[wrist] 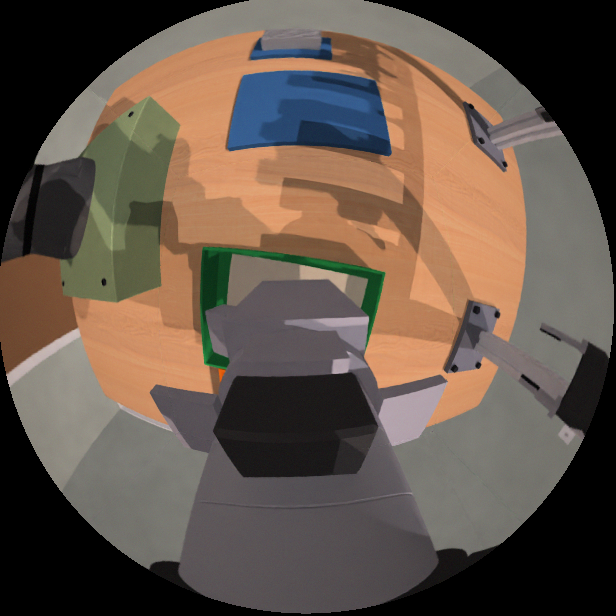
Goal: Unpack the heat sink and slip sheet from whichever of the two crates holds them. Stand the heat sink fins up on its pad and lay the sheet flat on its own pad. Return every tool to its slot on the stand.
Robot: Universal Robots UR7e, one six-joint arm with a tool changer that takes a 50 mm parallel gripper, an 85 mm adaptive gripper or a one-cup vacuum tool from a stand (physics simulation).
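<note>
The tool on my wrist [295, 321] is a grey cone-shaped body with a black midsection. It hangs over the green crate [213, 304] near the table's front edge. No fingers show, and its tip is hidden by its own body. A beige slip sheet [258, 275] lies inside the crate, partly covered by the tool. The grey heat sink [290, 39] stands on a small blue pad [291, 52] at the far edge. A larger blue pad [310, 112] lies bare between that pad and the crate.
An olive-green box-shaped block [123, 201] stands at the left with a dark object [48, 209] beside it. Two grey brackets with arms [488, 135] [476, 339] are fixed to the table's right edge. The lower arm ends in a black part [583, 385].
</note>
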